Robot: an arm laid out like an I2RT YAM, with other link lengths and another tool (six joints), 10 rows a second.
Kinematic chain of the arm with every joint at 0, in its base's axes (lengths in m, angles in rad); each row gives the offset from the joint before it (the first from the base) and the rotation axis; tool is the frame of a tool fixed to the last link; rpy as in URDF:
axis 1: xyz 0 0 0.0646 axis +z
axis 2: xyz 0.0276 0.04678 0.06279 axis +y
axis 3: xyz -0.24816 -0.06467 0 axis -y
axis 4: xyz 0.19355 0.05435 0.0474 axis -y
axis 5: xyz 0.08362 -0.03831 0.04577 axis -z
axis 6: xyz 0.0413 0 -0.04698 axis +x
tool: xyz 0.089 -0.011 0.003 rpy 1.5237 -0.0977 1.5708
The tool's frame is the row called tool.
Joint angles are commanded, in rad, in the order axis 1, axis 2, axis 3, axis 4, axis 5, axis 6. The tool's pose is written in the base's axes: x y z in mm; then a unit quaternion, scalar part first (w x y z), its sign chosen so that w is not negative. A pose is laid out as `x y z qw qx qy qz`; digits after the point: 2 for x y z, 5 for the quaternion.
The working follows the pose.
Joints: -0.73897, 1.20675, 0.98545, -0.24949, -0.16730, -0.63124
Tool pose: 254.09 -214.16 273.17 0.51923 0.61954 0.56620 0.16121
Where each joint sits with the arm in this pose, in the base's axes (m; each line is computed from the numbers above, not from the rounded line before):
axis 1: 0.0000 0.0000 0.0646
axis 2: 0.0519 0.0160 0.1274
axis 3: -0.0570 0.0277 0.3593
axis 4: 0.1269 -0.0663 0.3630
axis 5: 0.1715 -0.1588 0.3659
axis 6: 0.1872 -0.1638 0.3056
the tool: 0.2541 -0.2142 0.2732

